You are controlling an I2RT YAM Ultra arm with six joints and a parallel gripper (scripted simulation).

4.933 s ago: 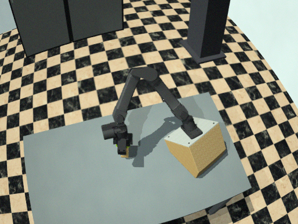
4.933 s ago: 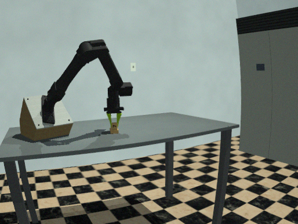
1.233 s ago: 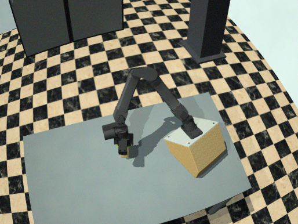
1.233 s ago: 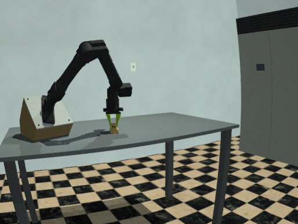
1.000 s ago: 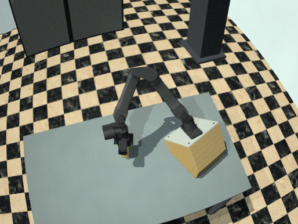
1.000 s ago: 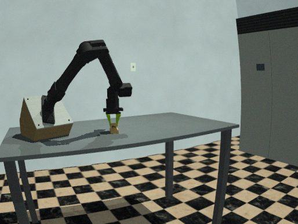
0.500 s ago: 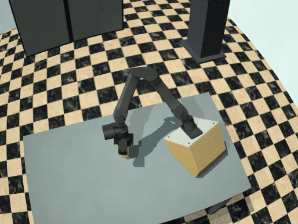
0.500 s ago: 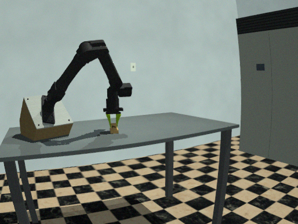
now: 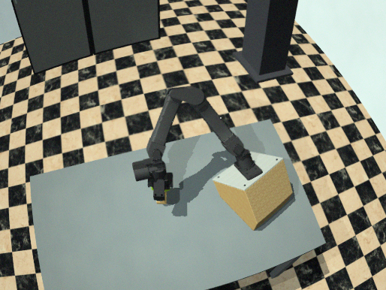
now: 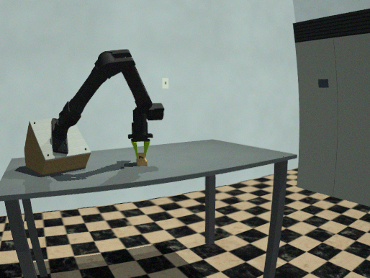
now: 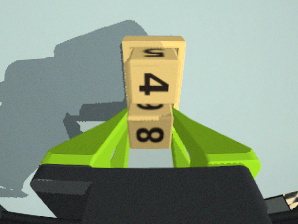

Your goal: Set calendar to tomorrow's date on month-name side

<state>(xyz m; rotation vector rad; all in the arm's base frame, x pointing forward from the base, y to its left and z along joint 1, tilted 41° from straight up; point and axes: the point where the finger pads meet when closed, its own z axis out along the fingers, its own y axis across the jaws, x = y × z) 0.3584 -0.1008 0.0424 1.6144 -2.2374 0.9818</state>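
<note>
The tan tray lies 10 mm ahead of my hand, 10 mm to the left of it and 30 mm below it.
</note>
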